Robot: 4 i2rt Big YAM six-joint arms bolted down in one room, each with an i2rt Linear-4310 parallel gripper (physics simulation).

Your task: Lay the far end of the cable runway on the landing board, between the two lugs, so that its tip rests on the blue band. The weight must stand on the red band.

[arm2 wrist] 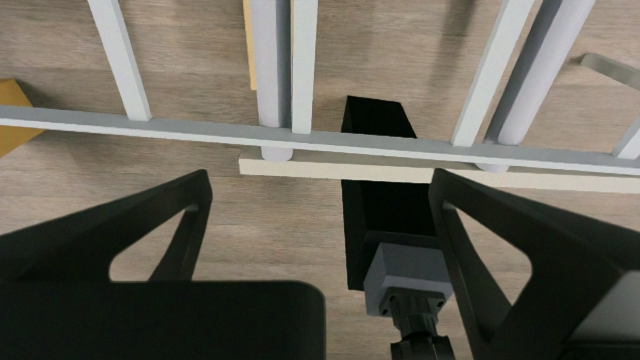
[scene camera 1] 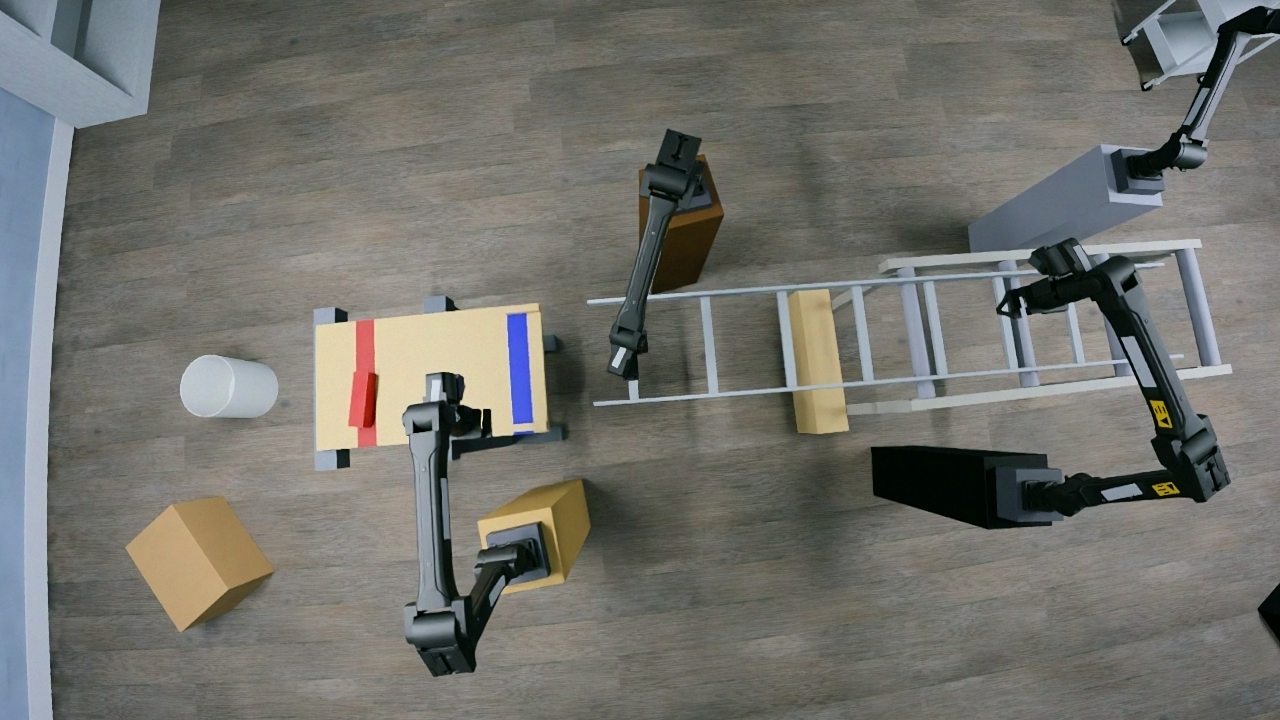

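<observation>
In the scene view the cable runway [scene camera 1: 709, 344] [arm2 wrist: 200, 131], a pale ladder, lies over the roller stand; its left end is apart from the landing board [scene camera 1: 402, 344]. The blue band [scene camera 1: 520, 367] is bare. The red weight [scene camera 1: 362, 399] stands on the red band [scene camera 1: 365, 344]. Dark grey pieces [scene camera 1: 552, 342] show at the board's right edge; I cannot tell the lugs apart. Arm2's gripper [arm2 wrist: 320, 172] is open, its fingers either side of a stretch of runway side rail beyond the tips. One gripper [scene camera 1: 623, 371] is at the runway's left end, one [scene camera 1: 487, 420] above the board, one [scene camera 1: 1006, 304] above the runway's right part.
A wooden beam [scene camera 1: 819, 411] lies under the runway. The roller stand's cream rail [arm2 wrist: 350, 172] [scene camera 1: 1074, 385] runs below it, with rollers [arm2 wrist: 272, 60] [scene camera 1: 1199, 304]. Pedestals stand near: black [arm2 wrist: 395, 205] [scene camera 1: 930, 479], brown [scene camera 1: 684, 250], yellow [scene camera 1: 572, 528], grey [scene camera 1: 1056, 201]. A carton [scene camera 1: 196, 559] and white cylinder [scene camera 1: 214, 385] stand left.
</observation>
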